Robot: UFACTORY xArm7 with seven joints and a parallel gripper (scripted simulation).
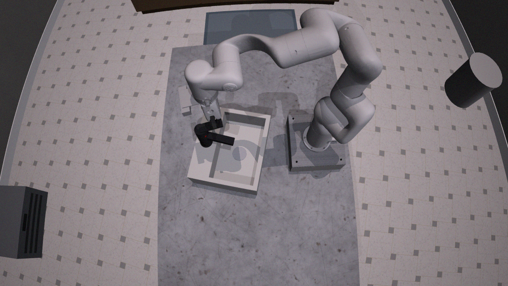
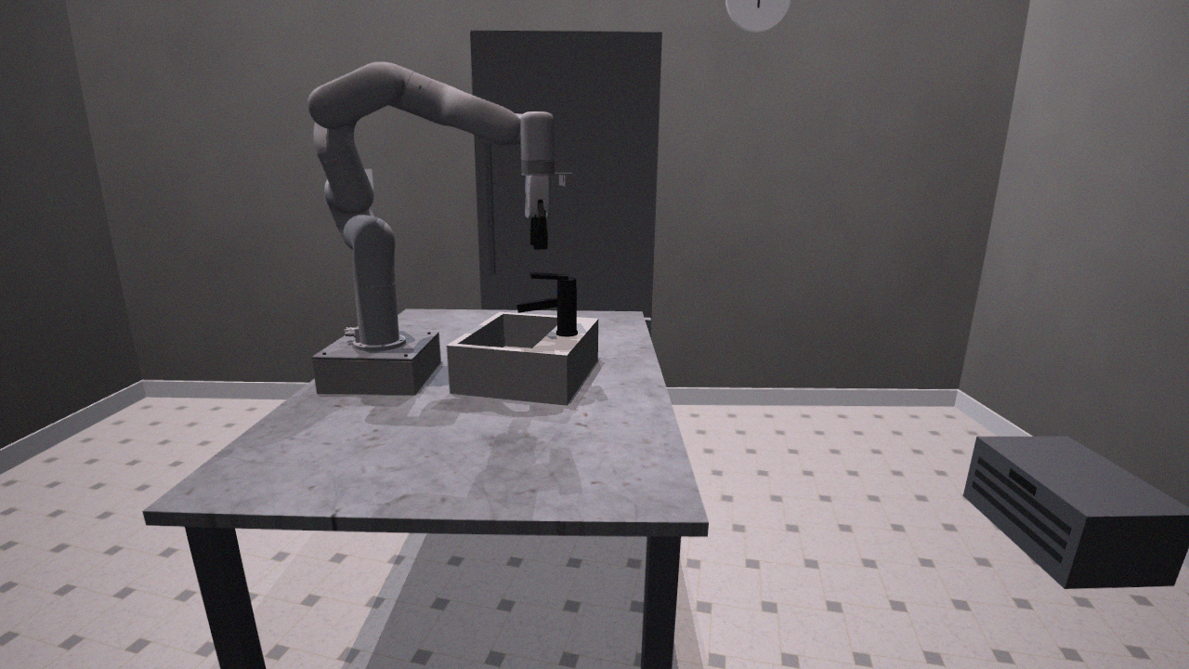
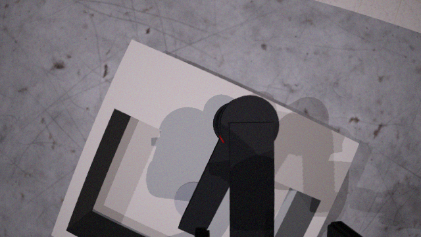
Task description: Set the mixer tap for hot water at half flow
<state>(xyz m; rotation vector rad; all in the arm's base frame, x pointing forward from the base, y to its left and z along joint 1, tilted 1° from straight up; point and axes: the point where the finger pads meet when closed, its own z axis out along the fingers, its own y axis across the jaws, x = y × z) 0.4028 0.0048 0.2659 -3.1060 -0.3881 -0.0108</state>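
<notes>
My hand is 2 cm short of the lever, 1 cm to the right of it and 9 cm above it. From my hand the other things lie so: black mixer tap (4 cm ahead, 1 cm to the left, 13 cm below); then grey sink block (5 cm behind, 4 cm to the left, 32 cm below).
</notes>
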